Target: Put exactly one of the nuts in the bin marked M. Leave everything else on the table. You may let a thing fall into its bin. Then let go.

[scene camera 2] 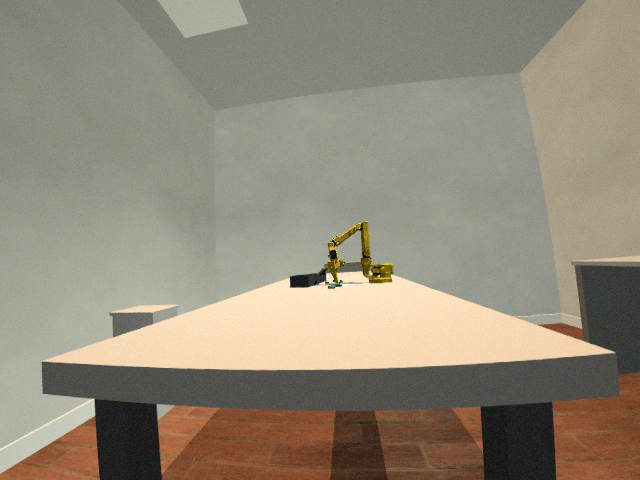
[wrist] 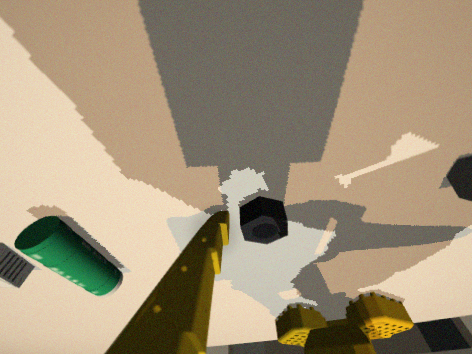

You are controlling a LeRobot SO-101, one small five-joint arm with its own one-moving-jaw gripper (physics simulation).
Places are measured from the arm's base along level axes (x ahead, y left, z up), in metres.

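Pixels of known places: hand at its tool point: [wrist: 228,223]; arm's base at its link origin: [scene camera 2: 375,282] [wrist: 331,307].
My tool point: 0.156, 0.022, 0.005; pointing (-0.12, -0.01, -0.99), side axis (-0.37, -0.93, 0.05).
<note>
Ahead of a thing's pixels: the offset from my tool point to its top centre, as dx, dy, dz. "pt": to the spot under its first point. Level surfaces: height alone.
A small black hex nut @(-0.005, -0.012, +0.003) [wrist: 263,220] lies on the table in the wrist view, just right of the fixed jaw's tip, with a visible space between them. My gripper [scene camera 2: 329,277] [wrist: 265,265] is open and empty, low over the table; the moving jaw is swung wide at the lower right of the wrist view. Dark bins @(+0.129, -0.098, +0.041) [scene camera 2: 301,281] stand left of the gripper in the scene view; their letters cannot be read, so I cannot tell which is M. The other nuts cannot be made out.
A green battery @(+0.004, +0.071, +0.009) [scene camera 2: 337,284] [wrist: 75,260] lies left of the fixed jaw in the wrist view. A grey ribbed block @(pt +0.013, +0.111, -0.001) [wrist: 14,265] is beside it, partly cut off. A dark hexagonal thing @(pt -0.012, -0.075, -0.001) [wrist: 462,177] is cut off at the right edge. The table @(dz -0.005) [scene camera 2: 330,330] extends towards the scene camera.
</note>
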